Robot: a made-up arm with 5 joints. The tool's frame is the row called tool. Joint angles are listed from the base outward.
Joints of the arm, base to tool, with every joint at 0 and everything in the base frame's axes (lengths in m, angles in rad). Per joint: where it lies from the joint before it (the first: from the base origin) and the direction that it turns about. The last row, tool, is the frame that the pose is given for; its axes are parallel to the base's.
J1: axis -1 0 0 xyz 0 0 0.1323
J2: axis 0 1 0 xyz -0.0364 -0.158 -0.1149
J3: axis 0 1 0 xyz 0.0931 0.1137 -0.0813
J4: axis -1 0 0 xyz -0.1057 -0.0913 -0.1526
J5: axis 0 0 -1 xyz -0.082 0.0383 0.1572
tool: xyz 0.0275 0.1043 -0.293
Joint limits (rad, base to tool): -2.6..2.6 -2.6..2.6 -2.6..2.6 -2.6..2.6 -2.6..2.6
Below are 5 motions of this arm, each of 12 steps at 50 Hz.
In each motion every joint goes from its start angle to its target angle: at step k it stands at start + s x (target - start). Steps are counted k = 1, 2, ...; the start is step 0. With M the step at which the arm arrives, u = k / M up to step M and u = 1 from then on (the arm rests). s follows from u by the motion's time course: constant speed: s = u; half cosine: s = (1 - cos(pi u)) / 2; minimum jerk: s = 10 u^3 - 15 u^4 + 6 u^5.
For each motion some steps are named. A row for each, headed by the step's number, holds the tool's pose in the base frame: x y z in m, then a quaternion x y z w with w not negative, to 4 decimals.
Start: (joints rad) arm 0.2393 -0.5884 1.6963 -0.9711 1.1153
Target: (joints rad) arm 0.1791 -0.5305 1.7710 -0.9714 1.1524
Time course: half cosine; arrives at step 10
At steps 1, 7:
1: -0.1117 -0.0227 -0.0038 0.0285 0.5294 -0.6743 0.5140
7: -0.1143 -0.0155 0.0088 0.0045 0.5696 -0.6748 0.4692

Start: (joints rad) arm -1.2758 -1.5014 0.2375 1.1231 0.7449
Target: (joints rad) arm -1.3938 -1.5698 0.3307 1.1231 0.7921
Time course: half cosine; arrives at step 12
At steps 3, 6, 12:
3: 0.3043 0.1421 -0.1334 0.1405 -0.1693 -0.8080 0.5466
6: 0.2995 0.1518 -0.1276 0.1530 -0.1499 -0.8137 0.5404
12: 0.2926 0.1651 -0.1189 0.1702 -0.1222 -0.8210 0.5311

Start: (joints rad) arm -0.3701 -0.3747 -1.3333 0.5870 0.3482
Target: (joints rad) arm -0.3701 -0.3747 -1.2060 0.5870 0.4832
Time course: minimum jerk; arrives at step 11
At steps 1, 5, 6, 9, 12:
1: 0.4300 -0.0127 -0.1256 0.0461 -0.6712 -0.4552 0.5832
5: 0.4230 -0.0106 -0.1392 0.0595 -0.6550 -0.4672 0.5909
6: 0.4200 -0.0098 -0.1448 0.0647 -0.6481 -0.4723 0.5939
9: 0.4130 -0.0082 -0.1569 0.0757 -0.6326 -0.4837 0.6001
12: 0.4121 -0.0081 -0.1584 0.0770 -0.6307 -0.4851 0.6009

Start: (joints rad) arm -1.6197 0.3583 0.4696 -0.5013 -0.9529
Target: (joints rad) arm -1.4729 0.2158 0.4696 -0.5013 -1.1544
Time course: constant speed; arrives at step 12
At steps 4, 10, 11, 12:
4: -0.3108 0.1897 0.1640 0.8542 -0.1029 0.3993 0.3167
10: -0.3129 0.2083 0.1418 0.8303 -0.1609 0.4101 0.3415
11: -0.3131 0.2113 0.1378 0.8256 -0.1704 0.4123 0.3454
12: -0.3133 0.2143 0.1337 0.8207 -0.1798 0.4147 0.3494

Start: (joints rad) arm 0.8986 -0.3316 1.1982 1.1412 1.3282
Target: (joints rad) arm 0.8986 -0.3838 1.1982 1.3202 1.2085
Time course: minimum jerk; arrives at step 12
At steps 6, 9, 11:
6: -0.1518 -0.3571 0.1666 -0.8817 -0.1490 -0.2079 0.3965
9: -0.1466 -0.3597 0.1702 -0.8936 -0.1486 -0.1730 0.3865
11: -0.1453 -0.3603 0.1712 -0.8965 -0.1485 -0.1645 0.3836

